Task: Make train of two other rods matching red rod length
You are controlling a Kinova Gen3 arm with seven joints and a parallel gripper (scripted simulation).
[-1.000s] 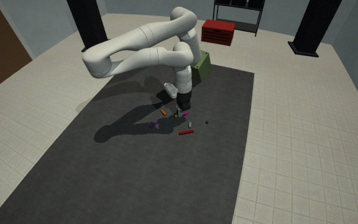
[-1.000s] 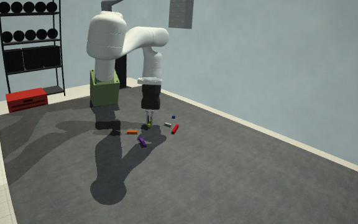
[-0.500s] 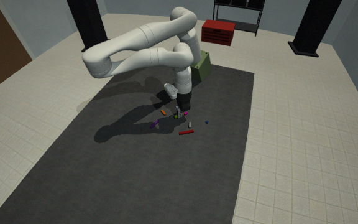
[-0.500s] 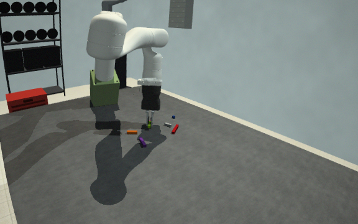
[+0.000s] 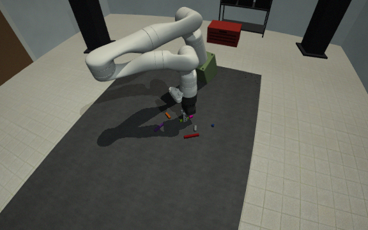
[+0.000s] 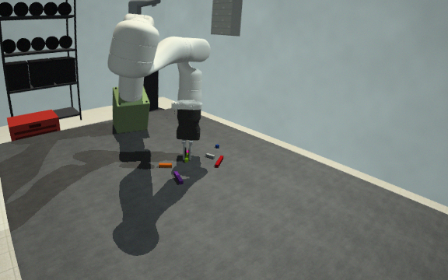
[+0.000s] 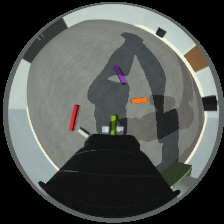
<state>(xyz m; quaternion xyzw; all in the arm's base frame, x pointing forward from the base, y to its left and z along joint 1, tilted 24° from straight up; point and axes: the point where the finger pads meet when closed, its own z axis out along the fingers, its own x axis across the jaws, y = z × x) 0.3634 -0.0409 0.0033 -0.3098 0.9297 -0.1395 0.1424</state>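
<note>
Right now the lime rod is 10 mm below my hand. Also, from my hand: grey rod: 60 mm to the left, 50 mm ahead, 10 mm below; then magenta rod: 30 mm to the left, 20 mm behind, 10 mm below; then orange rod: 90 mm to the right, 10 mm below, 10 mm behind.
</note>
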